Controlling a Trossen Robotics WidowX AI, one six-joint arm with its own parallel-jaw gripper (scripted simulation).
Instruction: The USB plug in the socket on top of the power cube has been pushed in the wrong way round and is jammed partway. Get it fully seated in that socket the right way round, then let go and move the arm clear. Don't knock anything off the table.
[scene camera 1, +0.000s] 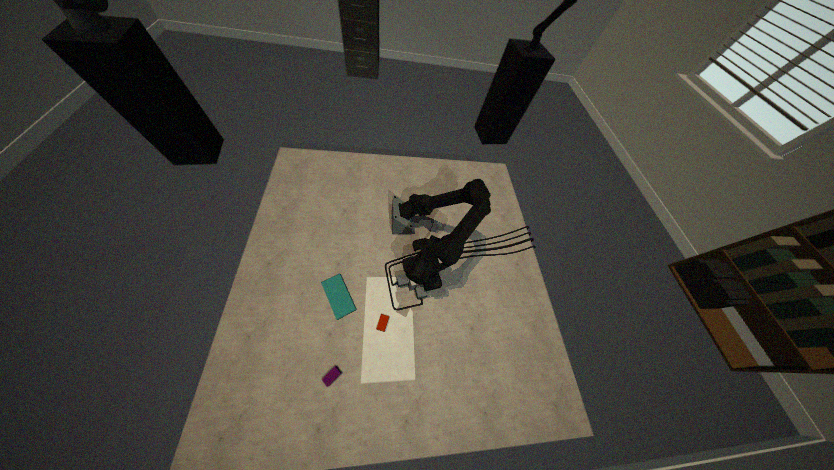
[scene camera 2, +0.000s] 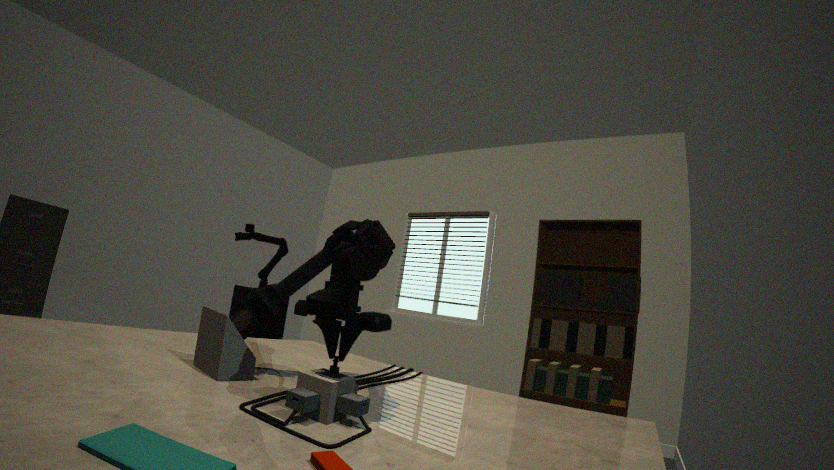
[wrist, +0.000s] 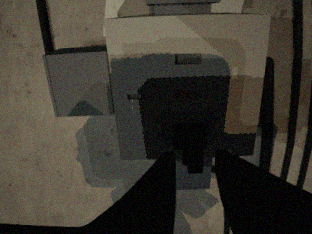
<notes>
In view: the gripper (scene camera 2: 336, 359), a dark USB plug (wrist: 192, 137) and a teal slab (scene camera 1: 337, 294).
The gripper shows as well in the wrist view (wrist: 194, 160). The wrist view misses the teal slab: it is out of frame.
</notes>
